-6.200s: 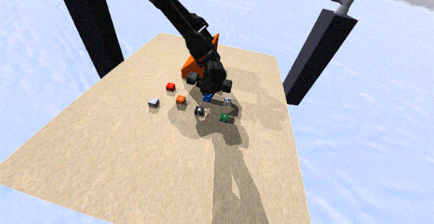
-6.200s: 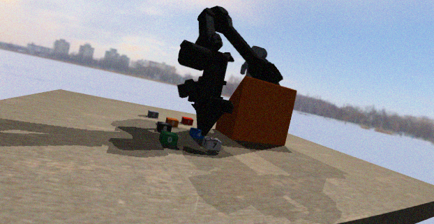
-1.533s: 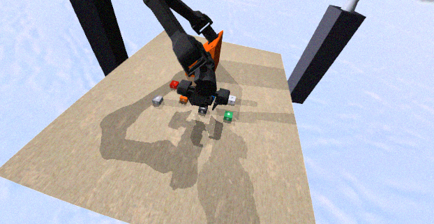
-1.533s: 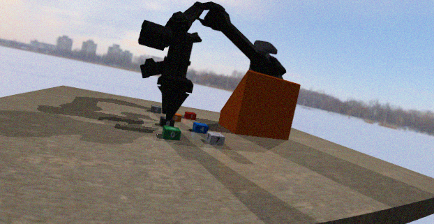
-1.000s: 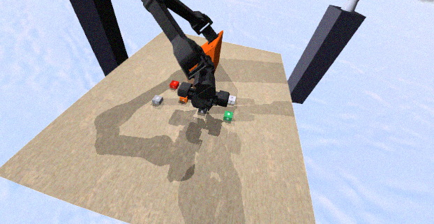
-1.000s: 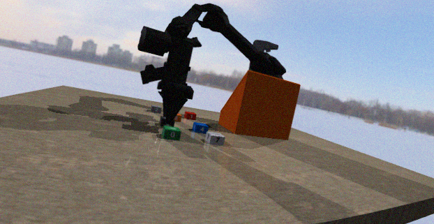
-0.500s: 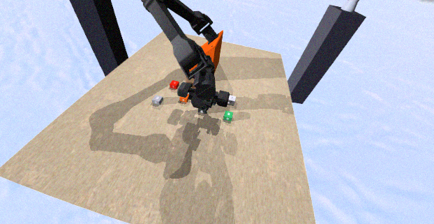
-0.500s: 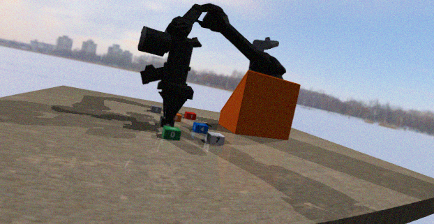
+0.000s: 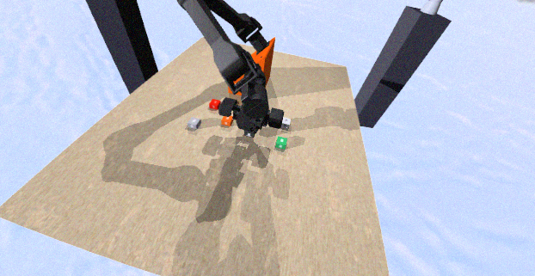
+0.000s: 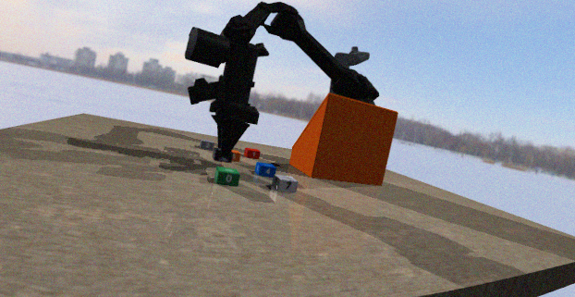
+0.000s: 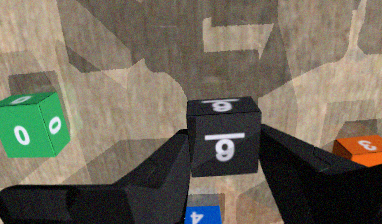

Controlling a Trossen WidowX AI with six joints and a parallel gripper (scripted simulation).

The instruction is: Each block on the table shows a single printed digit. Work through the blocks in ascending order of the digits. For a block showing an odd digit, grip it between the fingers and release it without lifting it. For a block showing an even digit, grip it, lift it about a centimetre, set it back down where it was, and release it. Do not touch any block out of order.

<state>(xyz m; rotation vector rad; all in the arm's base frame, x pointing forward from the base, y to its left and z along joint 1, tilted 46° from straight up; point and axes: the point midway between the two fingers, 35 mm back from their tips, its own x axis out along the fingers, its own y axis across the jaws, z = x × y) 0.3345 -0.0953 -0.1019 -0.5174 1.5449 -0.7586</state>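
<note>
Now: the white block 80 mm behind my gripper tip, 120 mm to the left of it and 10 mm below it. The rest, counted from my gripper tip: black block: right at my gripper tip; then blue block: 80 mm behind, 30 mm to the left, 10 mm below; then orange block: 50 mm behind, 90 mm to the right, 10 mm below.
</note>
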